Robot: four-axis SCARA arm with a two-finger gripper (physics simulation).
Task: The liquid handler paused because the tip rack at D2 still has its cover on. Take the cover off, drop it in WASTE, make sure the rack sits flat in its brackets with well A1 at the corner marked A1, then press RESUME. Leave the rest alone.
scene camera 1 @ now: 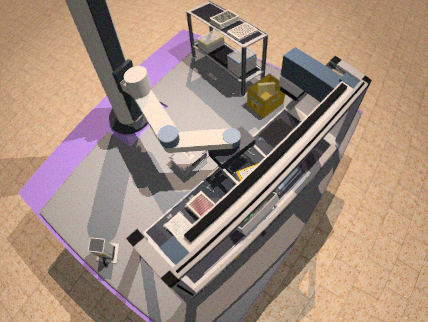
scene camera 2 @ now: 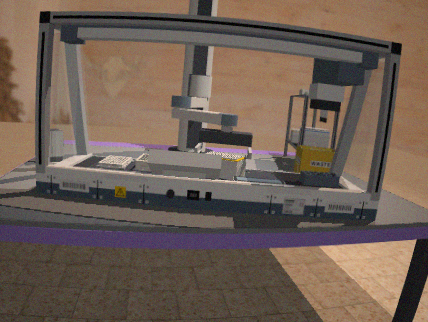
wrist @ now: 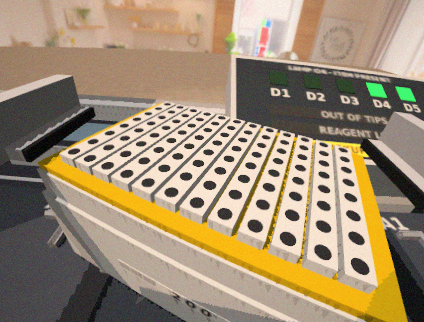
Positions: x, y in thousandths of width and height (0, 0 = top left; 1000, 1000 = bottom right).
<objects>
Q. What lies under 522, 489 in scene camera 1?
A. The gripper.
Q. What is the gripper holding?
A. Nothing.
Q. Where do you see a gantry beam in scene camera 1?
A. At 520, 641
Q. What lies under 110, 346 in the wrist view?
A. The gripper.
</objects>
